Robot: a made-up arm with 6 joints. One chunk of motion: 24 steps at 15 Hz.
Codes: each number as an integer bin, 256 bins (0 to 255) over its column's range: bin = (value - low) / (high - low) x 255, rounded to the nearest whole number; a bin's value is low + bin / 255 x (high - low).
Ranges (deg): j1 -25..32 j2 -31..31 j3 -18..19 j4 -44..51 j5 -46..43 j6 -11..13
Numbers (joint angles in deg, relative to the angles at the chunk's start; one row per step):
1: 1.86 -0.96 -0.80 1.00 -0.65 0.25
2: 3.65 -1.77 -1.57 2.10 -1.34 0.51
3: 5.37 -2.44 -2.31 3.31 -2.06 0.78
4: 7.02 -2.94 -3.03 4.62 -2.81 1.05
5: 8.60 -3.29 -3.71 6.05 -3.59 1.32
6: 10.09 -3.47 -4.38 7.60 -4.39 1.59
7: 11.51 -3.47 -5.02 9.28 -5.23 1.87
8: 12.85 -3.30 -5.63 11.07 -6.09 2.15
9: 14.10 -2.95 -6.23 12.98 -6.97 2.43
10: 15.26 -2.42 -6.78 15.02 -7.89 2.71
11: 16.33 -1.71 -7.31 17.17 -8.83 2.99
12: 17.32 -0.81 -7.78 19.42 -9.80 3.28
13: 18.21 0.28 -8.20 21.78 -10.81 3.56
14: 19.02 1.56 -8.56 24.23 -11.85 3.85
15: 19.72 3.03 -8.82 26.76 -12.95 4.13
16: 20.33 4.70 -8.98 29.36 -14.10 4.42
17: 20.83 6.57 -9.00 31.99 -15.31 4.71
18: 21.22 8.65 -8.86 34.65 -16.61 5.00
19: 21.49 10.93 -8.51 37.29 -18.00 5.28
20: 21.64 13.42 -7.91 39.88 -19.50 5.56
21: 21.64 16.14 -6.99 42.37 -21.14 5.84
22: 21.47 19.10 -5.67 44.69 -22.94 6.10
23: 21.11 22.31 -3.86 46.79 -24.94 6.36
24: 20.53 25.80 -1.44 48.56 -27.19 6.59
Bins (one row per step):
1: 120 124 119 121 130 120
2: 128 120 113 124 128 122
3: 136 117 108 127 126 125
4: 143 115 103 131 124 128
5: 150 114 98 134 122 131
6: 157 113 94 139 119 134
7: 163 113 89 143 117 137
8: 169 114 85 148 114 140
9: 175 115 81 153 112 143
10: 180 118 77 158 109 146
11: 185 120 74 164 106 149
12: 189 124 70 170 104 152
13: 193 129 68 177 101 155
14: 197 134 65 183 98 158
15: 200 140 63 190 95 161
16: 203 147 62 197 91 164
17: 205 155 62 204 88 167
18: 207 163 63 211 84 170
19: 208 172 65 218 80 173
20: 209 183 70 225 76 176
21: 209 194 76 232 71 179
22: 208 206 85 238 66 182
23: 206 219 97 244 60 184
24: 204 234 114 248 54 187

